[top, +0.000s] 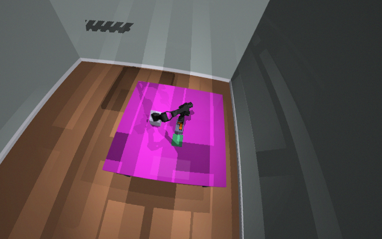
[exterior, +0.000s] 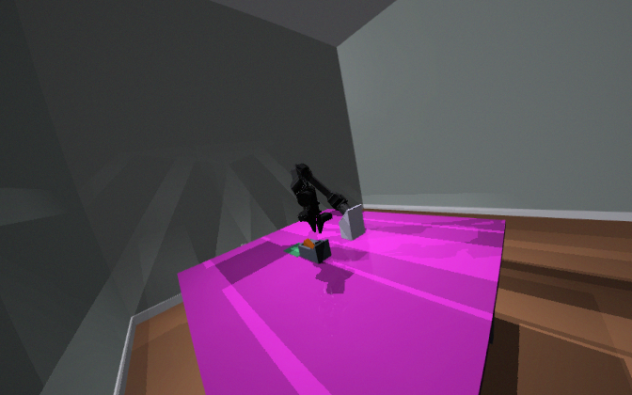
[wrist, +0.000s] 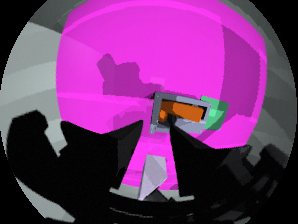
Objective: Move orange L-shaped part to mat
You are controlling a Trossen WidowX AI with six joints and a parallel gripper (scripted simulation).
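Now: the orange L-shaped part 1 cm behind my gripper tip, 4 cm to the right of it and 10 cm below it. The rest, counted from my gripper tip: green mat (1 cm behind, 22 cm to the right, 16 cm below).
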